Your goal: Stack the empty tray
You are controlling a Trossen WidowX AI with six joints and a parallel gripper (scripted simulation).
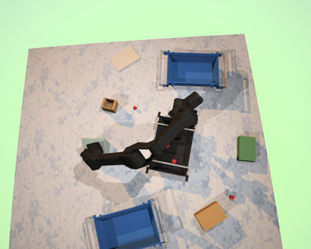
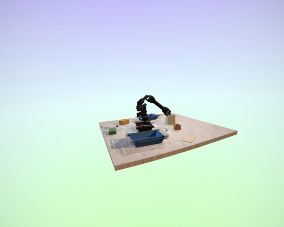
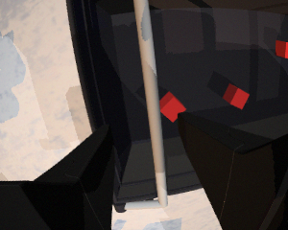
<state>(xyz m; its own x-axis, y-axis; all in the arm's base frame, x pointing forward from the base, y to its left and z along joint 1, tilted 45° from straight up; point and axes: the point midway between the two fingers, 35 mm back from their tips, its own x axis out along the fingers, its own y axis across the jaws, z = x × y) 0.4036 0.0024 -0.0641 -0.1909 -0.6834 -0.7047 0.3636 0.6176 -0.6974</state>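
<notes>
The blue tray lies 320 mm behind my gripper tip, 440 mm to the right of it and 40 mm below it. Round my gripper tip: green block 320 mm ahead, 180 mm to the right, 70 mm below; brown box 320 mm behind, 180 mm to the left, 70 mm below; orange block 70 mm ahead, 450 mm to the right, 60 mm below.
</notes>
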